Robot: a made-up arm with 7 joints. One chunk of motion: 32 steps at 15 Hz.
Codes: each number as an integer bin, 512 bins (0 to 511) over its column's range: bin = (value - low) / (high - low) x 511, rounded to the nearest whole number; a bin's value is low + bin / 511 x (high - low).
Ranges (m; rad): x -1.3..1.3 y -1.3..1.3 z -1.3..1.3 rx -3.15..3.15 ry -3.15..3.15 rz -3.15..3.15
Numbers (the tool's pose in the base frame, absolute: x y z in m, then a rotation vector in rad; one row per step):
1: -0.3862 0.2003 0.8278 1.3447 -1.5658 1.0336
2: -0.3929 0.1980 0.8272 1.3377 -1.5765 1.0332
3: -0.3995 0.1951 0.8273 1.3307 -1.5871 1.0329
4: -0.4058 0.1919 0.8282 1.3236 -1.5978 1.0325
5: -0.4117 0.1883 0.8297 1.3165 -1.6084 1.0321
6: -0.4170 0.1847 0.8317 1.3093 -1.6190 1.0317
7: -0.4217 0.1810 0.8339 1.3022 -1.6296 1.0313
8: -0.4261 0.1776 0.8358 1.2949 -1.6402 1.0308
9: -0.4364 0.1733 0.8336 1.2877 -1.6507 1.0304
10: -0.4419 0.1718 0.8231 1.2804 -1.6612 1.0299
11: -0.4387 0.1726 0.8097 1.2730 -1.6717 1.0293
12: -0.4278 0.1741 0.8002 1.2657 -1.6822 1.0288
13: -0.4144 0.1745 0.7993 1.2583 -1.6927 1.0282
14: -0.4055 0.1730 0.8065 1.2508 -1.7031 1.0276
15: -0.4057 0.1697 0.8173 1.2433 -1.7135 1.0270
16: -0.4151 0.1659 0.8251 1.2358 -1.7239 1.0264
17: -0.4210 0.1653 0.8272 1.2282 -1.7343 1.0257
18: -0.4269 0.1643 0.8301 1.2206 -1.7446 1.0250
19: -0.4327 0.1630 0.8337 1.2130 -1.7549 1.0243
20: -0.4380 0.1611 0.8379 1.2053 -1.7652 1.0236
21: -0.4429 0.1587 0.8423 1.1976 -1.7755 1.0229
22: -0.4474 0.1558 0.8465 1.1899 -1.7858 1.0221
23: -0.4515 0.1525 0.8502 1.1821 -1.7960 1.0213
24: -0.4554 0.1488 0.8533 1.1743 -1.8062 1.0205
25: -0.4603 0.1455 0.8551 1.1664 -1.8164 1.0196
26: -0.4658 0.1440 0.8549 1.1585 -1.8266 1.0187
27: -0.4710 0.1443 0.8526 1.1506 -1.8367 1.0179
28: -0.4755 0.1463 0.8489 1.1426 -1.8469 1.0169
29: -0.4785 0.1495 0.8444 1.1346 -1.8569 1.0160
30: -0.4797 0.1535 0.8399 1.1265 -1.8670 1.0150
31: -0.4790 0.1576 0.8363 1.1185 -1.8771 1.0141
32: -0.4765 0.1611 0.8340 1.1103 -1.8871 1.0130
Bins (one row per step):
1: 180 295 418 365 128 339
2: 178 294 418 364 128 339
3: 177 294 418 363 127 339
4: 176 293 418 363 126 339
5: 175 293 419 362 125 339
6: 174 292 419 362 124 339
7: 173 291 419 361 123 339
8: 172 290 420 361 122 339
9: 170 290 419 360 122 339
10: 169 289 417 359 121 339
11: 169 289 415 359 120 339
12: 171 290 413 358 119 339
13: 174 290 413 358 118 339
14: 176 290 414 357 117 339
15: 176 289 416 356 117 339
16: 174 288 418 356 116 339
17: 173 288 418 355 115 339
18: 172 288 419 355 114 339
19: 170 288 419 354 113 339
20: 169 287 420 353 112 339
21: 168 287 421 353 111 338
22: 168 286 422 352 111 338
23: 167 285 423 351 110 338
24: 166 285 423 351 109 338
25: 165 284 424 350 108 338
26: 164 284 424 349 107 338
27: 163 284 423 349 107 338
28: 162 284 422 348 106 338
29: 161 285 421 348 105 338
30: 161 286 421 347 104 338
31: 161 286 420 346 103 338
32: 162 287 419 346 102 338

